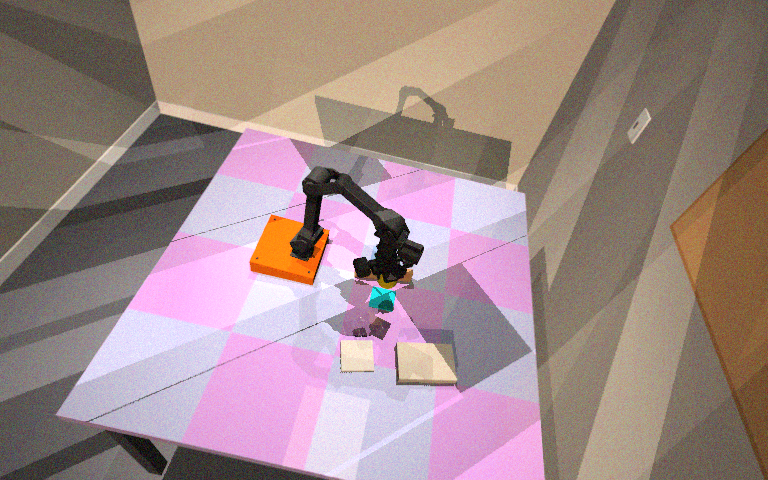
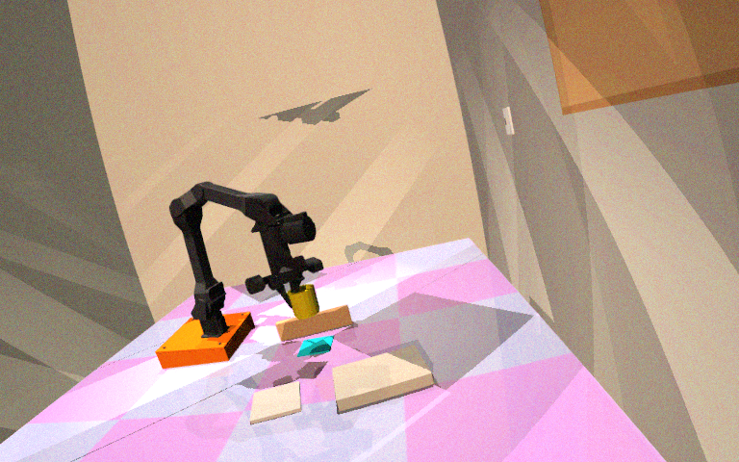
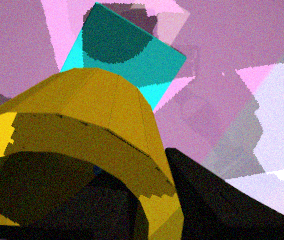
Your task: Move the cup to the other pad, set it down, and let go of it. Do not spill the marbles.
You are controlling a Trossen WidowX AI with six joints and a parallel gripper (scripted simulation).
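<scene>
Right now my gripper tip is 12 cm above the teal pad and 3 cm short of it. Also, from my gripper tip: yellow cup: 2 cm to the left, 2 cm ahead; then wooden bar: 10 cm below, 9 cm to the left; then pale blue pad: 18 cm to the left, 12 cm below, 2 cm behind.
</scene>
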